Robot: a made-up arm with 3 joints. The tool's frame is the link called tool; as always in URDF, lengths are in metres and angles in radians. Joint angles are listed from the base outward.
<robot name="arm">
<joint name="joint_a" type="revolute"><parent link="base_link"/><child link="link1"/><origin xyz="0.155 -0.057 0.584" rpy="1.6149 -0.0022 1.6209"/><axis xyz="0 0 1"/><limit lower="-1.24" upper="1.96"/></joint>
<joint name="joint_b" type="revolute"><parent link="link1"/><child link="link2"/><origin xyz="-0.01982 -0.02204 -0.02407" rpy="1.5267 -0.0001 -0.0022"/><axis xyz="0 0 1"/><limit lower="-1.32" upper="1.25"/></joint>
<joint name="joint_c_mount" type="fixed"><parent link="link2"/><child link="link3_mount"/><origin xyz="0.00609 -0.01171 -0.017" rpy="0 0 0"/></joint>
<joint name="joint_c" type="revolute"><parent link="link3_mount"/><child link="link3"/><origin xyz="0.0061 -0.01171 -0.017" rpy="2.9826 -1.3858 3.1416"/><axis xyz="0 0 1"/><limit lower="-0.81" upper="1.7"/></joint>
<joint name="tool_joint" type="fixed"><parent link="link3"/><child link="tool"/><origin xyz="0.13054 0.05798 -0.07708" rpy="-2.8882 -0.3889 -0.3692"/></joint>
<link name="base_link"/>
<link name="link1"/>
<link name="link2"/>
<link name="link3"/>
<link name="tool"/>
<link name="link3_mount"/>
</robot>
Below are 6 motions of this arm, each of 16 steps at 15 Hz.
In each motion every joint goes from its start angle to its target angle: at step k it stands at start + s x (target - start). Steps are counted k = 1, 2, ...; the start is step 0. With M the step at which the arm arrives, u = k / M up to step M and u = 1 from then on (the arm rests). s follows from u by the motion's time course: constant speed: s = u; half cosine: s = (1 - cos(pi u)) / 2; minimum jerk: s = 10 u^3 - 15 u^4 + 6 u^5.
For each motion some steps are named. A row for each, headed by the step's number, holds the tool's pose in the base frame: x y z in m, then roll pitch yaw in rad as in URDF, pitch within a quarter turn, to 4 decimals.
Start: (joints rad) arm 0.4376 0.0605 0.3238
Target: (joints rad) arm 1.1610 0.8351 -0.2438
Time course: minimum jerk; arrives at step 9
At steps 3, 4, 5, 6, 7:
3: 0.1896 0.0479 0.5119 1.7074 1.3496 3.0744
4: 0.1857 0.0551 0.5151 1.4179 1.1294 2.7257
5: 0.1796 0.0653 0.5235 1.3165 0.8562 2.5854
6: 0.1739 0.0750 0.5364 1.2659 0.5959 2.5244
7: 0.1703 0.0813 0.5488 1.2348 0.4050 2.5015

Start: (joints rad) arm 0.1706 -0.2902 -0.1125
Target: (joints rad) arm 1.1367 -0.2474 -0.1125
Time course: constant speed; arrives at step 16
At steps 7, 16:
7: 0.1145 0.0580 0.4982 1.8964 1.3216 -2.4930
16: 0.1180 0.0865 0.5714 0.2170 1.1095 2.1287

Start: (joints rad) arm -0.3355 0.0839 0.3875
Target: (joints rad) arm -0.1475 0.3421 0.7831
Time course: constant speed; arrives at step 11
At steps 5, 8, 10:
5: 0.2263 -0.0215 0.4913 -2.6707 0.7317 -1.3303
8: 0.2396 -0.0192 0.5067 -2.5059 0.7485 -1.2472
10: 0.2476 -0.0191 0.5175 -2.3976 0.7506 -1.1956

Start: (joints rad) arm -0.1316 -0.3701 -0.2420
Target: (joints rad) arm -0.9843 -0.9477 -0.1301
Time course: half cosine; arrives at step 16
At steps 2, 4, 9, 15, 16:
2: 0.0948 -0.0473 0.4401 2.5504 0.5659 -1.7539
4: 0.0934 -0.0621 0.4401 2.5651 0.4811 -1.6769
9: 0.0885 -0.1212 0.4561 2.4870 0.1313 -1.4209
15: 0.0845 -0.1634 0.4891 2.2770 -0.1322 -1.2245
16: 0.0844 -0.1643 0.4901 2.2705 -0.1379 -1.2197

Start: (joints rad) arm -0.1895 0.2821 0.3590
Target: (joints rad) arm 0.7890 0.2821 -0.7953
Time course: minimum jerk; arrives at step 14
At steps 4, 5, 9, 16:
4: 0.1931 -0.0179 0.4636 3.0678 0.9211 -1.9505
5: 0.1781 -0.0064 0.4597 2.8015 0.9579 -2.1916
9: 0.0958 0.0574 0.4906 1.6598 0.6604 -3.0209
16: 0.0579 0.0734 0.5339 1.3205 0.4205 -3.0757

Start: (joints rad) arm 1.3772 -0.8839 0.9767
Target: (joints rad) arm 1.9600 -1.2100 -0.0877
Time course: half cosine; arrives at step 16
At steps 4, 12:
4: 0.1125 0.0061 0.6974 -0.7999 0.0146 0.8807
12: 0.0774 0.0526 0.6621 -1.0215 0.1932 1.1231

